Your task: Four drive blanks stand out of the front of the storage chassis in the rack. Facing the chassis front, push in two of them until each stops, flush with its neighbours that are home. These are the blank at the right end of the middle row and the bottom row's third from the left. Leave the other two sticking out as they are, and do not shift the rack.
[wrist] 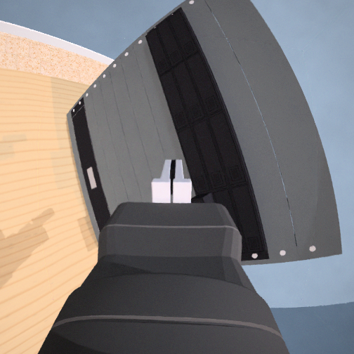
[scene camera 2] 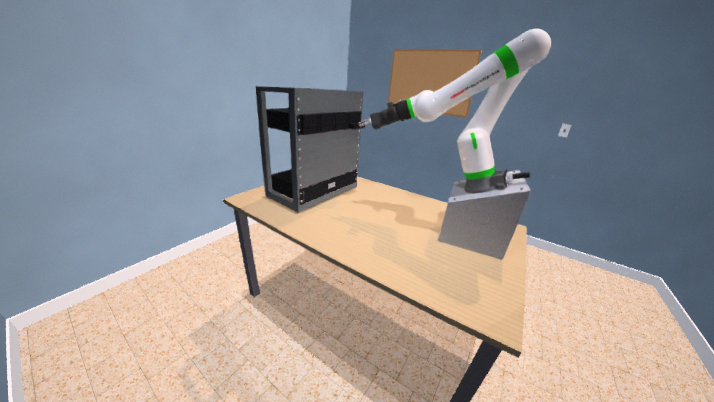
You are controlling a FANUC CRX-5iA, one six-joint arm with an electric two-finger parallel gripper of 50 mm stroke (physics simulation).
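Pixels of known places: gripper, fingertip midpoint: [scene camera 2: 359, 124]; arm's base at its link origin: [scene camera 2: 482, 187].
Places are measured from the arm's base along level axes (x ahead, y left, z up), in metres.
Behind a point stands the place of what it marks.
Observation:
The black storage chassis [scene camera 2: 325, 122] @(x 0.720, y 0.275, z 0.195 m) [wrist: 205, 127] sits across the upper part of the grey rack [scene camera 2: 327, 155] @(x 0.737, y 0.241, z 0.019 m) [wrist: 280, 100], with its blanks in three rows. My gripper [scene camera 2: 361, 125] @(x 0.627, y 0.125, z 0.187 m) [wrist: 173, 169] is shut and empty, its tips close in front of the chassis's right part. In the wrist view the bottom row's third blank from the left [wrist: 194, 167] looks flush with its neighbours. A dark blank [wrist: 205, 196] stands out just right of the fingers, near the chassis's right end. The gripper body hides part of it, so I cannot tell its row or whether the tips touch it.
The rack stands upright on the wooden table [scene camera 2: 400, 265] @(x 0.132, y 0.428, z -0.253 m) [wrist: 35, 150]. A black unit with a pale label [scene camera 2: 312, 192] @(x 0.731, y 0.353, z -0.162 m) [wrist: 86, 145] fills its bottom bay, with grey panels between. The arm's grey pedestal [scene camera 2: 482, 215] @(x -0.051, y 0.122, z -0.076 m) stands at the table's other end. A cork board [scene camera 2: 430, 75] hangs behind.

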